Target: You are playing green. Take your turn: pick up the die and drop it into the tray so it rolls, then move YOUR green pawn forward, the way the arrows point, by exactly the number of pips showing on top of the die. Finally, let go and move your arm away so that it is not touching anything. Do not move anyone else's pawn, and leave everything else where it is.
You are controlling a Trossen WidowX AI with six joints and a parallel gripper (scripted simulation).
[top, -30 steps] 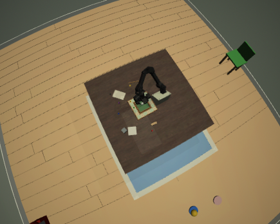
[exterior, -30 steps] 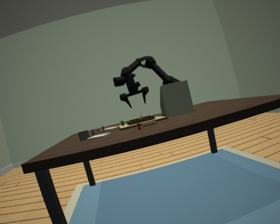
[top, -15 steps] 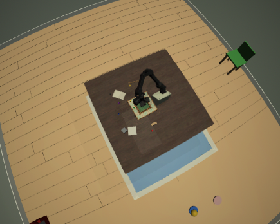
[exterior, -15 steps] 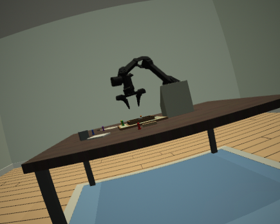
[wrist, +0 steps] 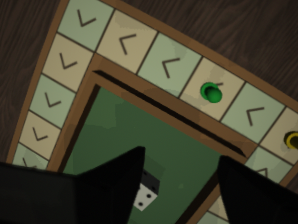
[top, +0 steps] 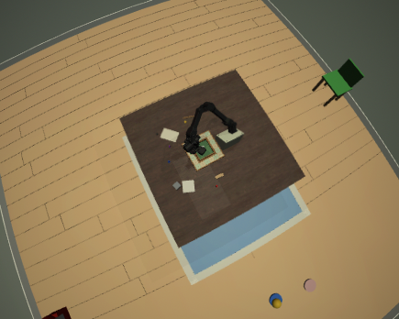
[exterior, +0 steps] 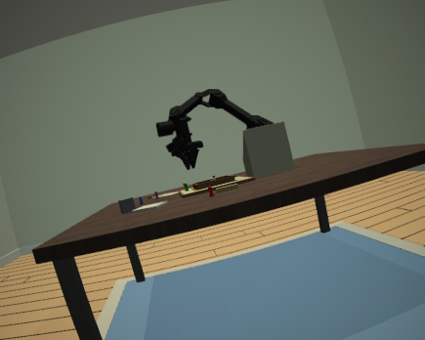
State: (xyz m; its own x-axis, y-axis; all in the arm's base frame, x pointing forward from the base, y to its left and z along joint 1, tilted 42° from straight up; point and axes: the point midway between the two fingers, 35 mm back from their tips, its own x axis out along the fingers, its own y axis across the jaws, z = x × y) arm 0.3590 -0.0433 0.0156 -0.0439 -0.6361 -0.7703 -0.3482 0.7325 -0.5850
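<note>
My gripper tip is 7 cm above the green pawn, 4 cm short of it and 1 cm to the left of it. Round my gripper tip: white die: 8 cm behind, 7 cm below; yellow pawn: 11 cm to the right, 7 cm below, 3 cm ahead; green tray: 9 cm below, 7 cm behind, 2 cm to the left.
</note>
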